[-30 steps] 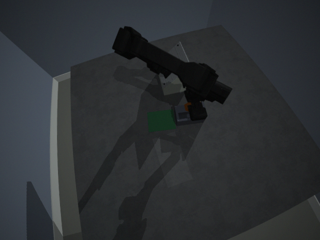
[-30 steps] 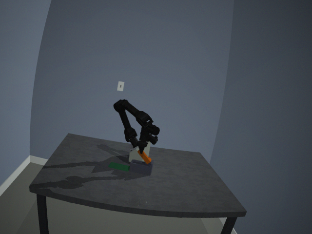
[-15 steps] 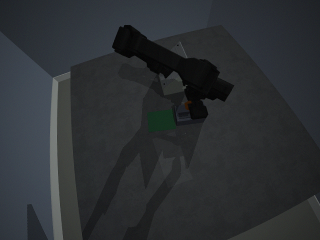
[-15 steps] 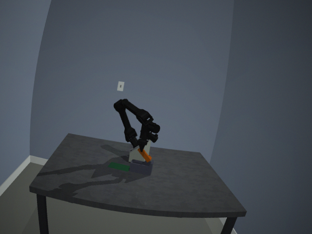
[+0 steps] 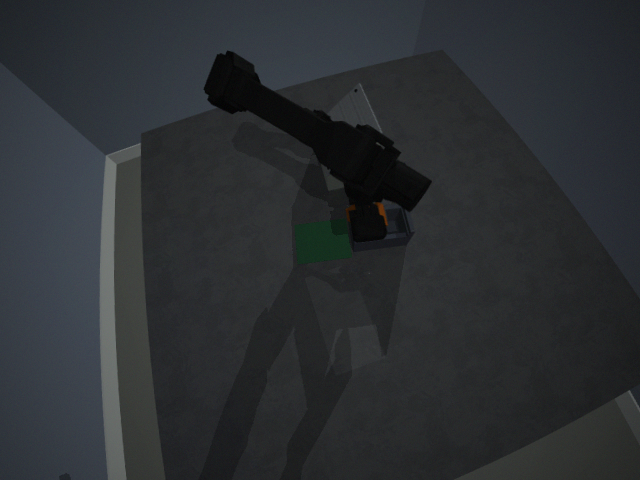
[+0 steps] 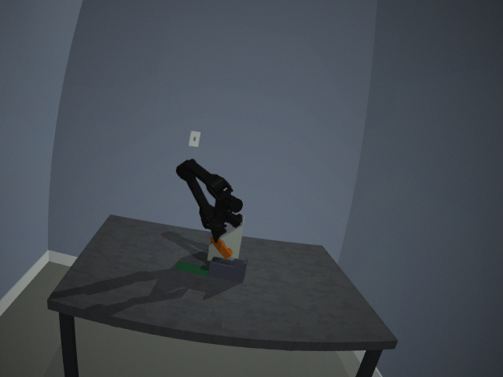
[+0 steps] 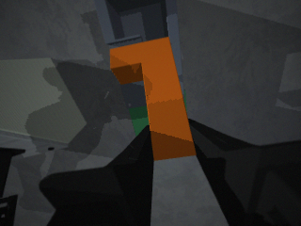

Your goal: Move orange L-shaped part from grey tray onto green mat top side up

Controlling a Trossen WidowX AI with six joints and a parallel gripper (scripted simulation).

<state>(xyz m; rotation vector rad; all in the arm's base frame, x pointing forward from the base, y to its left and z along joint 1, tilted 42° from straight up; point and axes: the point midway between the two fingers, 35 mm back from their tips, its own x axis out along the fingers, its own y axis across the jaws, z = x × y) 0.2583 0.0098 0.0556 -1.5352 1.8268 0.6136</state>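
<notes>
Now: gripper tip 17 cm above the green mat, 9 cm to the left of it and 3 cm past it. The rest, counted from my gripper tip: orange L-shaped part 4 cm to the left, 3 cm below, 1 cm behind.
</notes>
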